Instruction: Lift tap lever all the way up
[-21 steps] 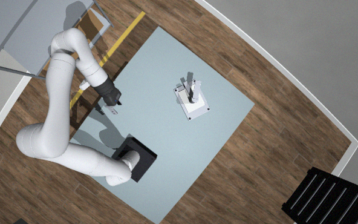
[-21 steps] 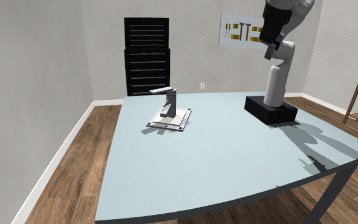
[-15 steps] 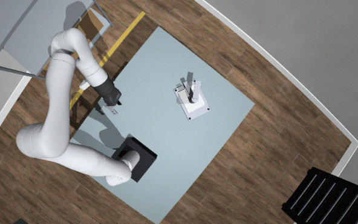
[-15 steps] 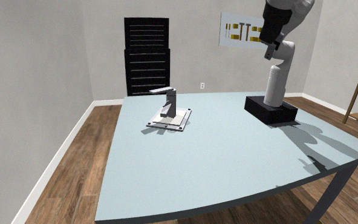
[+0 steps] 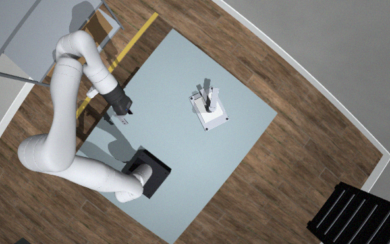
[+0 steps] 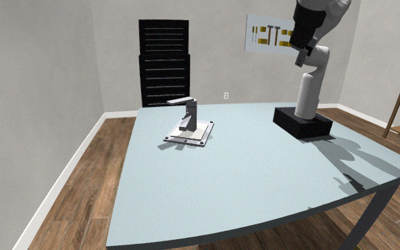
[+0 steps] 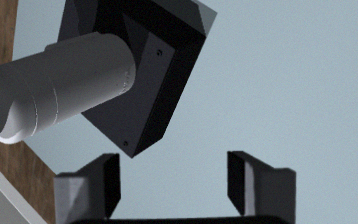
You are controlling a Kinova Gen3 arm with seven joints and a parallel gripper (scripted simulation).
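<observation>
The lever lies 33 cm ahead of my hand, 26 cm to the right of it and 21 cm below it. From my hand the other things lie so: base plate 29 cm ahead, 28 cm to the right, 35 cm below.
</observation>
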